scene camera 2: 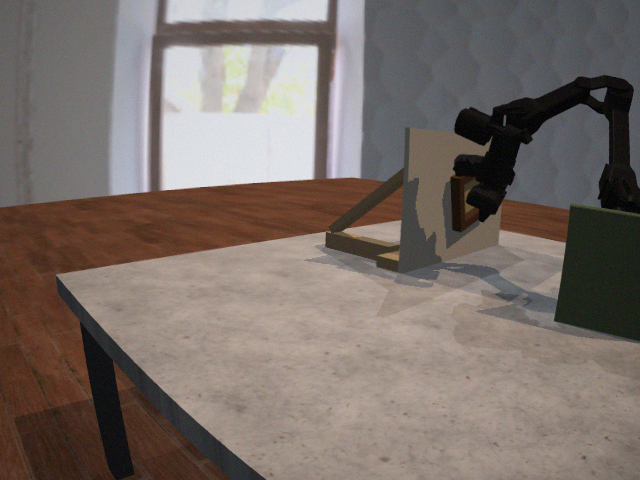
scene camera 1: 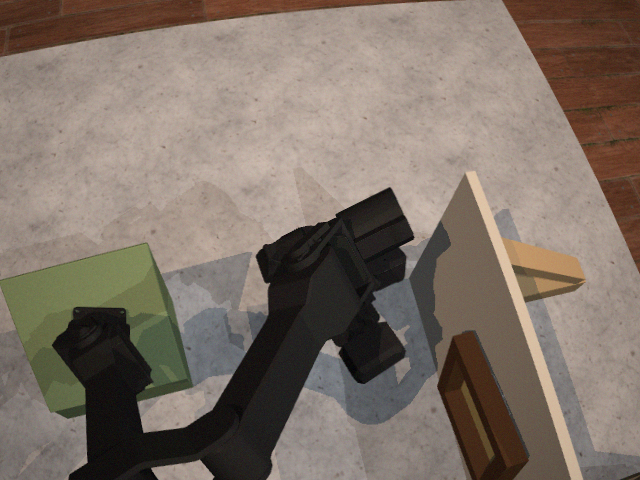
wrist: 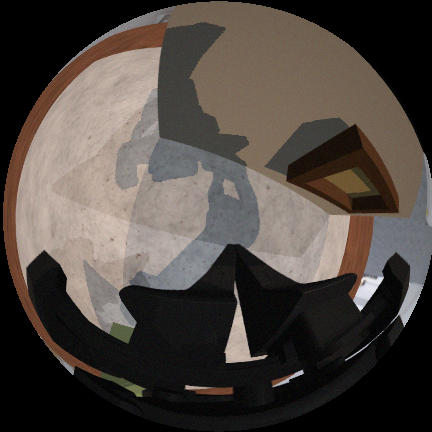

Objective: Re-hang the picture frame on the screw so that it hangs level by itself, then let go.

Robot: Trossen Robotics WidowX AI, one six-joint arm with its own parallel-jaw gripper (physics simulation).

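Pixels of known places: gripper, between the fingertips: (scene camera 2: 481,221) (scene camera 1: 360,334) (wrist: 232,249); arm's base, origin of its link: (scene camera 2: 619,244) (scene camera 1: 100,331).
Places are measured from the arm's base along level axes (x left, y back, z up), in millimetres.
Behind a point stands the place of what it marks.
The brown picture frame (scene camera 1: 491,397) @[x -131, y -437, z 84 mm] (scene camera 2: 458,204) @[x -67, y -423, z 2 mm] (wrist: 382,175) @[x -97, y -420, z 74 mm] is against the front face of the upright beige board (scene camera 1: 465,294) @[x -1, y -441, z 54 mm] (scene camera 2: 429,149) @[x 28, y -437, z 122 mm] (wrist: 260,75) @[x 23, y -438, z 27 mm]. In scene camera 2 its left side looks close to upright, and the arm covers much of the rest. I cannot tell whether it is exactly level. The screw does not show, and how the frame is held is hidden. My gripper (scene camera 1: 373,312) (scene camera 2: 481,184) (wrist: 232,249) @[x -18, y -321, z -16 mm] is shut and empty. It is raised above the table in front of the board, apart from the frame, which lies to the right in the wrist view.
Wooden braces (scene camera 1: 553,263) @[x 60, y -613, z -19 mm] (scene camera 2: 361,245) @[x 79, y -586, z -109 mm] support the board from behind. A green block (scene camera 1: 113,268) @[x 61, y -27, z 51 mm] (scene camera 2: 599,268) @[x 75, y -6, z -32 mm] is at the arm's base. The arm and board cast shadows on the pale tabletop (scene camera 1: 180,129) @[x 401, y -78, z -135 mm] (scene camera 2: 258,335) @[x 505, y -308, z -135 mm] (wrist: 80,150) @[x 250, y -362, z -135 mm].
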